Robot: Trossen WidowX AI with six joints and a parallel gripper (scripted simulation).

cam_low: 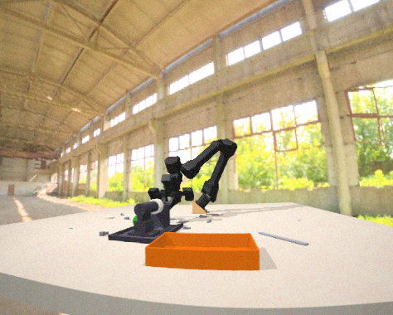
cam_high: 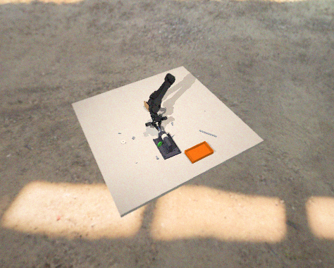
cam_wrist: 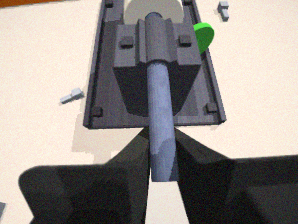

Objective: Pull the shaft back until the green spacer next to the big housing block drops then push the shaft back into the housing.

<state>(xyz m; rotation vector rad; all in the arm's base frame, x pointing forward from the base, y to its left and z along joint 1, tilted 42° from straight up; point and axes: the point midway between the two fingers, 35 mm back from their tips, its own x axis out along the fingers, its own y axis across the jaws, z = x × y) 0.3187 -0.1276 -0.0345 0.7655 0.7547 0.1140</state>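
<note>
Right now my gripper tip is 9 cm short of the white spacer, 3 cm below it and 2 cm to the left of it. Also, from my gripper tip: green spacer 10 cm ahead, 7 cm to the right, 2 cm below; orange tray 35 cm ahead, 14 cm to the left, 4 cm below; grey shaft 4 cm ahead, 3 cm above, 1 cm to the right.
</note>
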